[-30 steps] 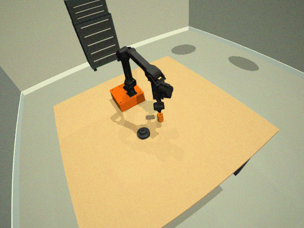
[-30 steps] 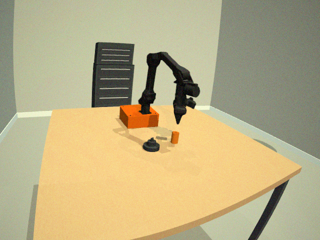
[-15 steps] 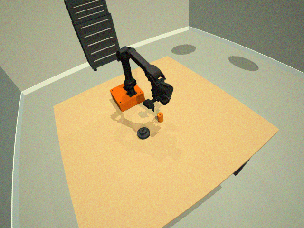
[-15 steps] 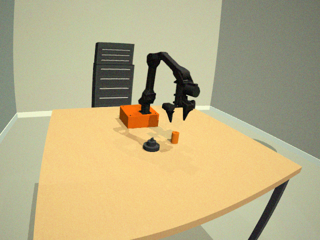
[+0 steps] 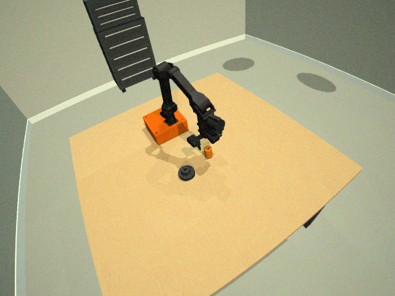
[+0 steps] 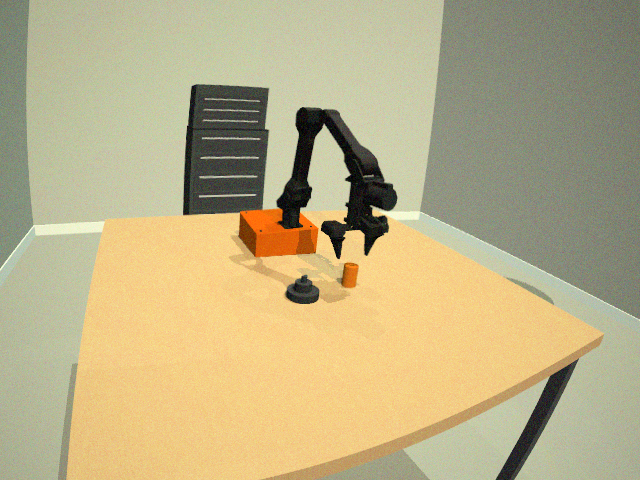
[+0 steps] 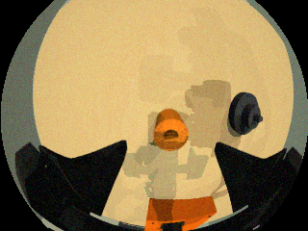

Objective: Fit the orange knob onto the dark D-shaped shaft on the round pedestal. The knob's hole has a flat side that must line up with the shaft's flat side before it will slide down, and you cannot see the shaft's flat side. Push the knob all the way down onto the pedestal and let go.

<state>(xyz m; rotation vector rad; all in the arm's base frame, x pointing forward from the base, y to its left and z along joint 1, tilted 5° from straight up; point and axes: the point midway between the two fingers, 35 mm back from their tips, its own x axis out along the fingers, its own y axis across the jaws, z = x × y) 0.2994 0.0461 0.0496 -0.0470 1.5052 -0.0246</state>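
Right now the orange knob is 50 mm below my gripper tip. Round my gripper tip: round dark pedestal: 160 mm to the right, 50 mm below, 20 mm ahead.
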